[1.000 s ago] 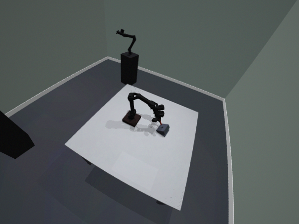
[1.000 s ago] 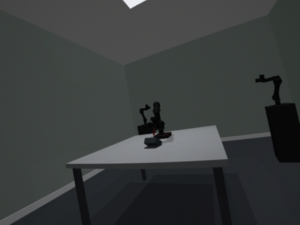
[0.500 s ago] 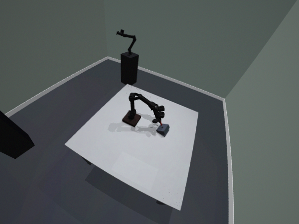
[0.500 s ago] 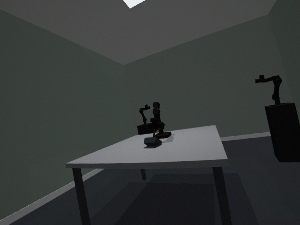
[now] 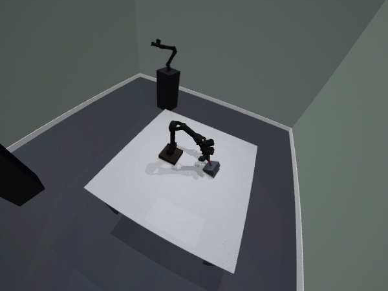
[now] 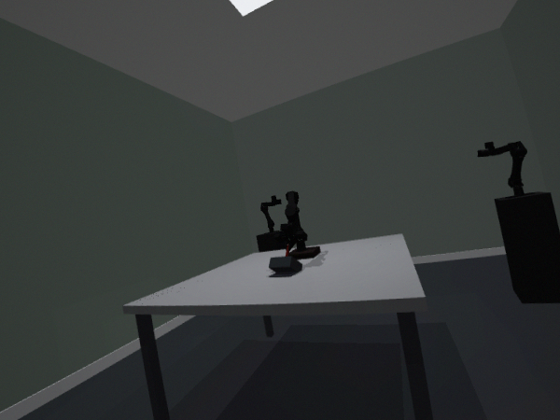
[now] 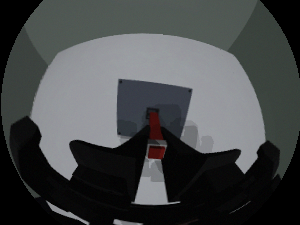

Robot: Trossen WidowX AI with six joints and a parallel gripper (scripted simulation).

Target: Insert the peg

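Right now my gripper tip is 7 cm above the sloped panel and 5 cm short of it. From my gripper tip the other things lie so: peg (1 cm behind, 1 cm above).
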